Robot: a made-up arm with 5 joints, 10 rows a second.
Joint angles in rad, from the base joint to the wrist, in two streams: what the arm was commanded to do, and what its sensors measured. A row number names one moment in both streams.
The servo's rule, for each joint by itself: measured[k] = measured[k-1] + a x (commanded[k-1-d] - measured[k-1]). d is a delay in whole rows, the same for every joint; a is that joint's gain. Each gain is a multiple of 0.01, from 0.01 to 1. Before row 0 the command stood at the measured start. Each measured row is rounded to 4 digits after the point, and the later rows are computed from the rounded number. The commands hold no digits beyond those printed.
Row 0, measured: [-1.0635, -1.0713, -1.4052, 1.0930, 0.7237]
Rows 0 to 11, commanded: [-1.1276, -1.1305, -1.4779, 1.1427, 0.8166]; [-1.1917, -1.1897, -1.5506, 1.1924, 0.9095]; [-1.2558, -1.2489, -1.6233, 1.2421, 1.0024]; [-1.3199, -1.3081, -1.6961, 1.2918, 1.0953]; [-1.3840, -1.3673, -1.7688, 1.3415, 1.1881]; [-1.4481, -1.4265, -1.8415, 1.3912, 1.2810]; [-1.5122, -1.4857, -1.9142, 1.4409, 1.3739]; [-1.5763, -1.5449, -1.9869, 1.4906, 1.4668]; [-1.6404, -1.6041, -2.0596, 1.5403, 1.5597]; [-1.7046, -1.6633, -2.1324, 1.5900, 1.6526]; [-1.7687, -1.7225, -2.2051, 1.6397, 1.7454]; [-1.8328, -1.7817, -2.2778, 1.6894, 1.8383]
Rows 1 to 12, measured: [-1.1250, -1.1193, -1.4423, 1.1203, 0.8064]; [-1.1890, -1.1763, -1.4975, 1.1600, 0.8982]; [-1.2531, -1.2351, -1.5617, 1.2052, 0.9909]; [-1.3172, -1.2942, -1.6302, 1.2528, 1.0838]; [-1.3813, -1.3534, -1.7009, 1.3016, 1.1766]; [-1.4454, -1.4126, -1.7726, 1.3509, 1.2695]; [-1.5095, -1.4718, -1.8448, 1.4004, 1.3624]; [-1.5736, -1.5310, -1.9173, 1.4500, 1.4553]; [-1.6377, -1.5902, -1.9899, 1.4997, 1.5482]; [-1.7019, -1.6494, -2.0626, 1.5494, 1.6411]; [-1.7660, -1.7086, -2.1353, 1.5991, 1.7339]; [-1.8301, -1.7678, -2.2080, 1.6488, 1.8268]
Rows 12 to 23, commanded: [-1.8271, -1.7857, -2.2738, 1.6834, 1.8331]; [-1.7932, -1.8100, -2.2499, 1.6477, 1.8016]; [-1.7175, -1.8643, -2.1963, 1.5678, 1.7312]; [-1.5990, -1.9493, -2.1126, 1.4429, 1.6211]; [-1.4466, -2.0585, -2.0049, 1.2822, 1.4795]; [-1.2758, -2.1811, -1.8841, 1.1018, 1.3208]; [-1.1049, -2.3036, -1.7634, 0.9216, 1.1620]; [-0.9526, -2.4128, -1.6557, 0.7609, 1.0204]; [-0.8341, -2.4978, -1.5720, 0.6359, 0.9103]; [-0.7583, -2.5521, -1.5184, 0.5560, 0.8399]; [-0.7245, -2.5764, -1.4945, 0.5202, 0.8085]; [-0.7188, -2.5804, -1.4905, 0.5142, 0.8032]
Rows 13 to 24, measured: [-1.8272, -1.7823, -2.2416, 1.6678, 1.8324]; [-1.7946, -1.8047, -2.2458, 1.6567, 1.8050]; [-1.7206, -1.8530, -2.2206, 1.6078, 1.7393]; [-1.6039, -1.9310, -2.1655, 1.5171, 1.6341]; [-1.4529, -2.0343, -2.0836, 1.3879, 1.4965]; [-1.2829, -2.1532, -1.9819, 1.2305, 1.3401]; [-1.1120, -2.2750, -1.8705, 1.0606, 1.1816]; [-0.9590, -2.3866, -1.7610, 0.8958, 1.0381]; [-0.8391, -2.4767, -1.6646, 0.7529, 0.9244]; [-0.7615, -2.5378, -1.5900, 0.6446, 0.8492]; [-0.7260, -2.5691, -1.5413, 0.5762, 0.8130]; [-0.7191, -2.5783, -1.5154, 0.5421, 0.8043]
